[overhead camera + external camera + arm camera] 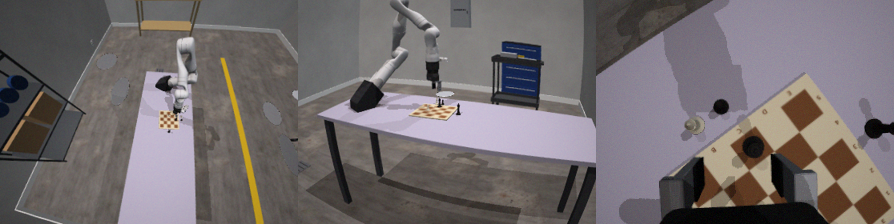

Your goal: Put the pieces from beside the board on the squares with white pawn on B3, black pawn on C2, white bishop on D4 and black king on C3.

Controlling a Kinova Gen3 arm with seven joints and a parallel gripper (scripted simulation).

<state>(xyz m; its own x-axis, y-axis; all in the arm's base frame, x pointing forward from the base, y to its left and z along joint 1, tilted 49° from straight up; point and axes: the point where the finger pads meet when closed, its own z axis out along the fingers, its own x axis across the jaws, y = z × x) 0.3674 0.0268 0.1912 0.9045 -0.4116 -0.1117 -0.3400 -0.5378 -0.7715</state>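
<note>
Now: hand 60 mm to the right of the black pawn and 110 mm above it. From my hand the other things lie so: white pawn: 80 mm to the right, 100 mm below; then chessboard: 30 mm ahead, 70 mm to the right, 120 mm below; then white bishop: 40 mm behind, 50 mm to the left, 100 mm below.
</note>
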